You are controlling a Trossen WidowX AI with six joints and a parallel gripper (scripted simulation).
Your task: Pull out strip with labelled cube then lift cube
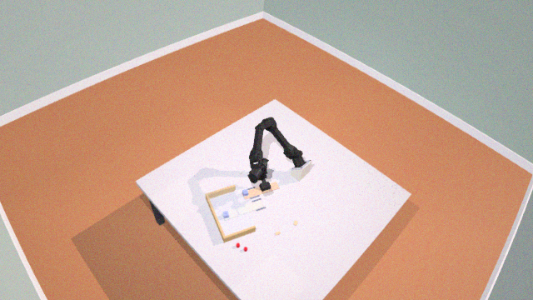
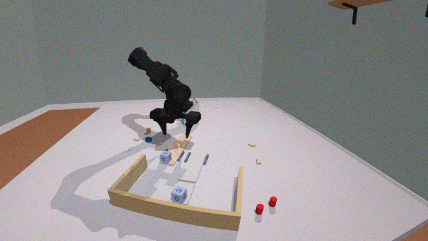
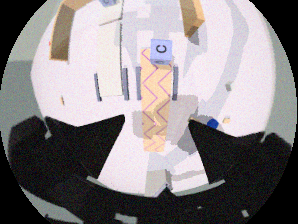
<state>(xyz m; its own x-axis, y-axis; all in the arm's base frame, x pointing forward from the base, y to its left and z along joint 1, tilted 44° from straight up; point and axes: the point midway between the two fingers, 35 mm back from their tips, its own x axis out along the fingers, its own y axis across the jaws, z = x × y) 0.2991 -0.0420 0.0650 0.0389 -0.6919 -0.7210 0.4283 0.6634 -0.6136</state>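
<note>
Right now my gripper tip is 1 cm past the wooden strip and 5 cm above it. From my gripper tip the other things lie so: blue disc 9 cm behind, 12 cm to the right, 5 cm below.
</note>
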